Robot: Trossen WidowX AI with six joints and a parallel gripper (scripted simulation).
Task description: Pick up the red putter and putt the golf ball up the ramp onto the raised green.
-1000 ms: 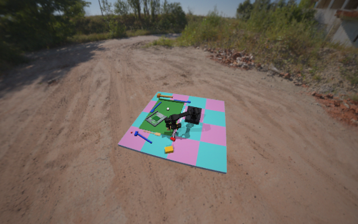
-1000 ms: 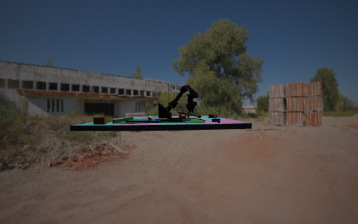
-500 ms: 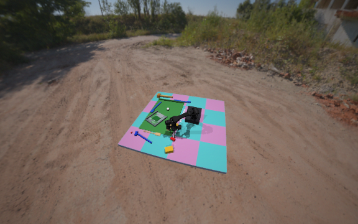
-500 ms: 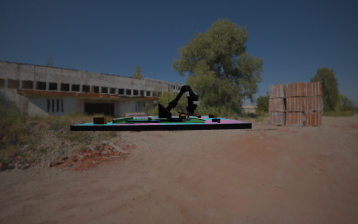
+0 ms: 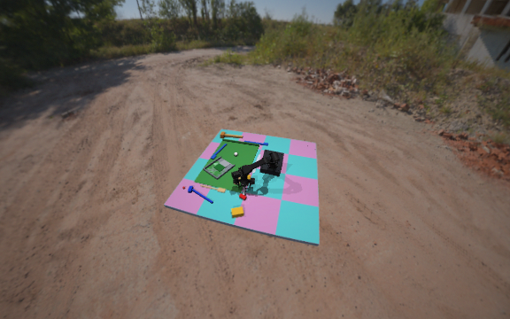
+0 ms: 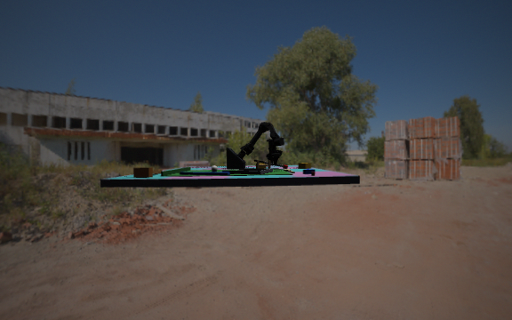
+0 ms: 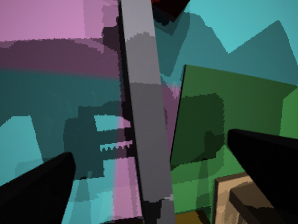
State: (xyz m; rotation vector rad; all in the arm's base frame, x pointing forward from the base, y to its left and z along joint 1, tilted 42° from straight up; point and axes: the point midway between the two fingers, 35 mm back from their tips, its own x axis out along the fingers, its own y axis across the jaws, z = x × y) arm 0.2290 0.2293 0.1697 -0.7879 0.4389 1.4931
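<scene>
Now: gripper tip 10 mm to the left of the red putter and 10 mm below it. Round my gripper tip: white golf ball: 220 mm ahead, 440 mm to the right; blue mallet: 370 mm ahead, 170 mm to the left, 10 mm below.
</scene>
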